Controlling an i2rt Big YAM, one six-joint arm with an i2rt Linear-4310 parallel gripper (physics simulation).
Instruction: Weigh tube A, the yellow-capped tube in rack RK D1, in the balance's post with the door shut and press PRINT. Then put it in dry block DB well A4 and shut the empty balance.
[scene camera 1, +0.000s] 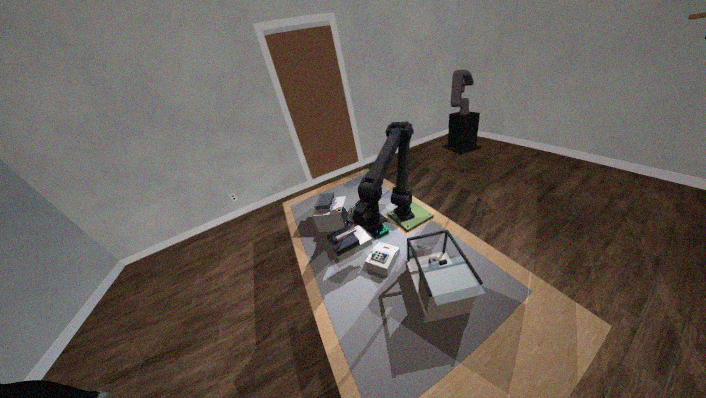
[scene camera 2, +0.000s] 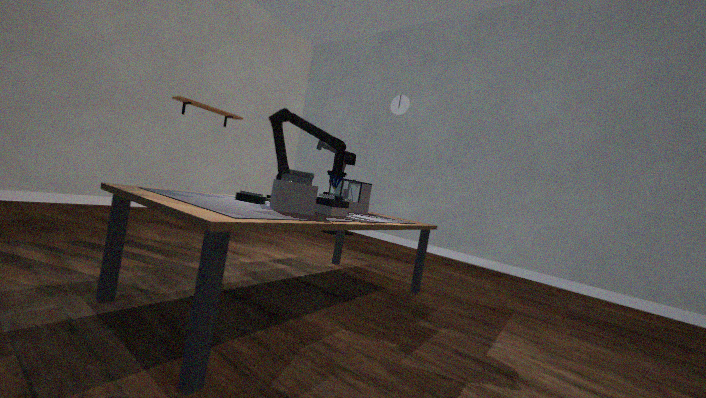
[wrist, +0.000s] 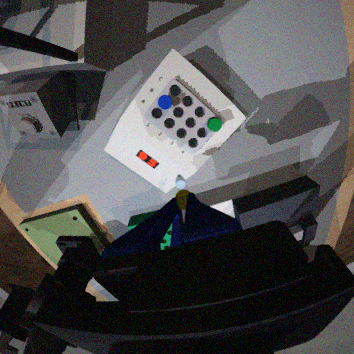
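Where they show: gripper, fingertip midpoint: (scene camera 1: 375, 236) (scene camera 2: 334, 188) (wrist: 184, 201); arm's base, link origin: (scene camera 1: 403, 214) (wrist: 83, 253).
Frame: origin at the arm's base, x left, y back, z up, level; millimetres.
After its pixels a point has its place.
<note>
My gripper (wrist: 184, 201) @(x 218, y -249, z 123 mm) (scene camera 2: 336, 184) @(x 218, y -249, z 123 mm) is shut on the yellow-capped tube (wrist: 183, 198) @(x 224, y -249, z 128 mm), whose pale, clear end points past the fingertips. In the wrist view the tube's end shows by the display-side edge of the white dry block (scene camera 1: 374, 270) @(x 299, y -301, z -4 mm) (wrist: 122, 142) @(x 250, y -179, z 31 mm); its height over the table is hard to tell. A blue cap (wrist: 165, 102) @(x 292, y -241, z 71 mm) and a green cap (wrist: 215, 124) @(x 267, y -287, z 71 mm) stand in the block's wells; the wells nearest the display look dark and empty. The balance (scene camera 1: 446, 308) @(x 595, y -134, z 73 mm) has a dark-framed glass shield; I cannot tell its door's state. Its PRINT panel (wrist: 30, 117) @(x 306, y -71, z 52 mm) shows at the left.
A green rack (scene camera 1: 382, 231) @(x 94, y -178, z 15 mm) (wrist: 142, 218) @(x 100, y -170, z 1 mm) stands beneath and beside the fingers. A dark tray-like box (scene camera 1: 345, 245) @(x 151, y -394, z 63 mm) (wrist: 280, 201) @(x 155, y -383, z 63 mm) stands beside the dry block. A pale grey instrument (scene camera 1: 328, 222) @(x -76, y -453, z 59 mm) (scene camera 2: 294, 197) @(x -201, y -497, z 52 mm) stands farther back. The arm's base is on a green board (scene camera 1: 419, 215) @(x 57, y 75, z 0 mm) (wrist: 57, 231) @(x 72, y 34, z 0 mm).
</note>
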